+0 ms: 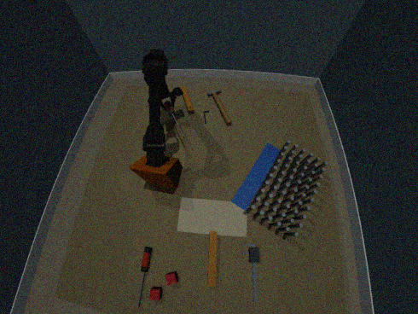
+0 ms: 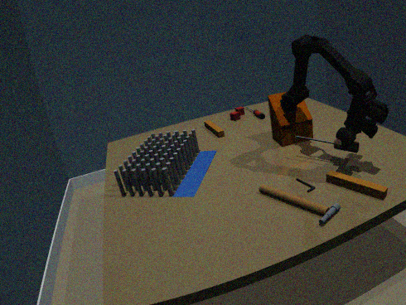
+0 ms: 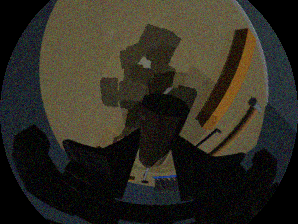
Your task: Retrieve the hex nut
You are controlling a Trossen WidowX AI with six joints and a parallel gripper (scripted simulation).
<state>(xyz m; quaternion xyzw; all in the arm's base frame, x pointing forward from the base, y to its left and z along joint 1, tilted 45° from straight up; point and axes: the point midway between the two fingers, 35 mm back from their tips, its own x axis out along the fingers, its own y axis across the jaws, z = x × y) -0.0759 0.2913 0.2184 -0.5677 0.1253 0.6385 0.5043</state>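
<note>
My gripper tip is now 6 cm short of the hook tool, 8 cm to the left of it and 1 cm below it. The rest, counted from my gripper tip: blue taped strip: 52 cm ahead, 26 cm to the right, 7 cm below; hex key: 19 cm ahead, 6 cm to the left, 7 cm below.
</note>
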